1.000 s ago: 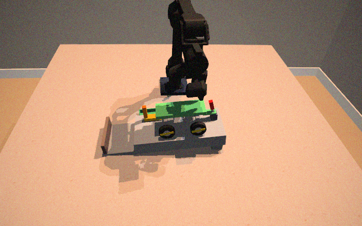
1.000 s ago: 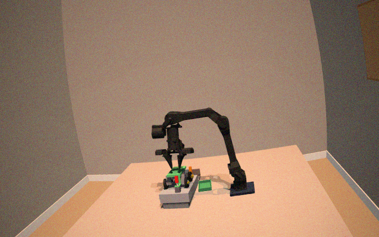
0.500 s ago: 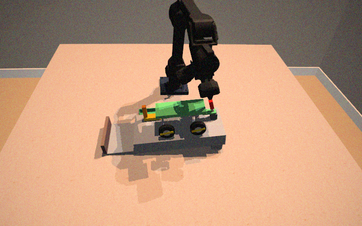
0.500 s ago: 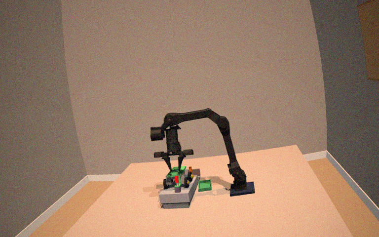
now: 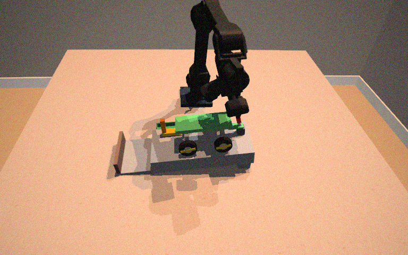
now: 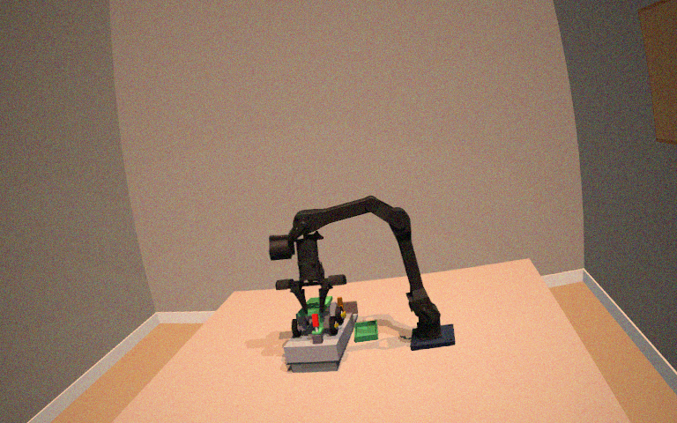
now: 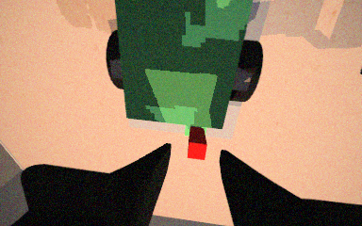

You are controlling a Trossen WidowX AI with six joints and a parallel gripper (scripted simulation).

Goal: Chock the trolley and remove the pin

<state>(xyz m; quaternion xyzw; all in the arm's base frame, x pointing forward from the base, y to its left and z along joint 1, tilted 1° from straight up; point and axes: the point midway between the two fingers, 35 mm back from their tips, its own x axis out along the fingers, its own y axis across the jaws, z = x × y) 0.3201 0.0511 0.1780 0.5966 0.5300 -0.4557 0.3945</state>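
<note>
The red-headed stop pin lies 1 cm to the left of my gripper tip and 4 cm below it. The rest, counted from my gripper tip: trolley 10 cm to the right, 6 cm below; grey ramp 11 cm to the right, 12 cm below; yellow chock 6 cm behind, 21 cm to the right, 9 cm below.
</note>
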